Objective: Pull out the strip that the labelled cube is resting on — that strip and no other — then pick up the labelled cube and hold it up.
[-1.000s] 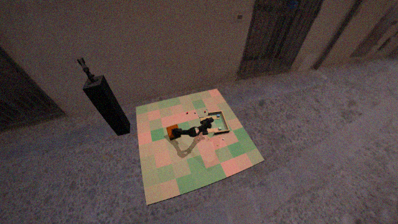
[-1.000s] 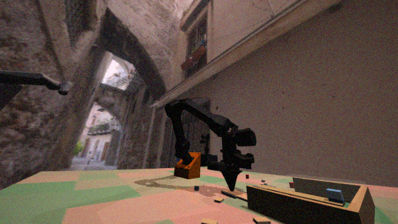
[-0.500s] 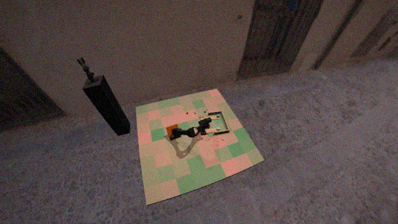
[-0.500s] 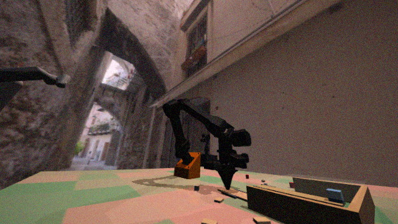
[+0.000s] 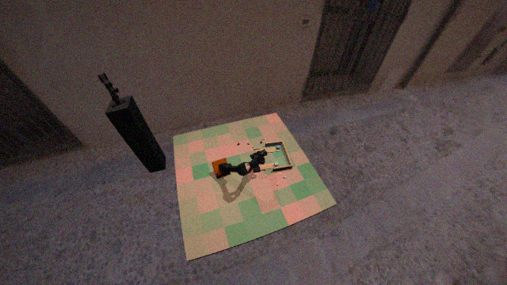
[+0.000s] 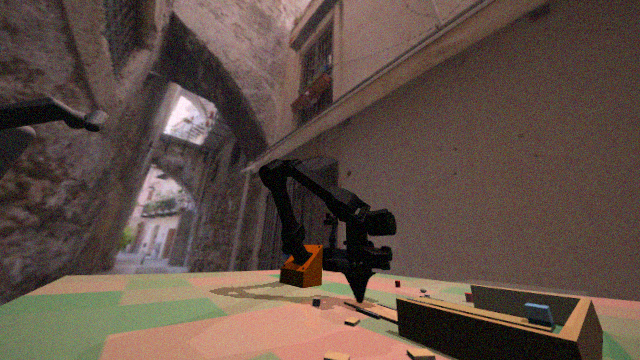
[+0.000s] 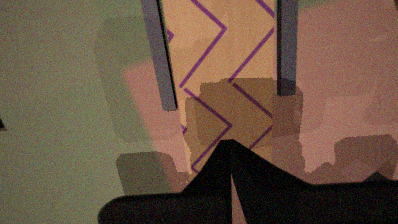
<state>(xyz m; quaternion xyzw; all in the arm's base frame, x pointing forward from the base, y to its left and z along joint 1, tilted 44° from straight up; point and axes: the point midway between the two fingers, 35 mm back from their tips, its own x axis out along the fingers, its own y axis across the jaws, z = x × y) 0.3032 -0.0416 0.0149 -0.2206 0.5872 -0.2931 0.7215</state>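
Right now the strip is 9 cm ahead of my gripper tip and 2 cm to the right of it.
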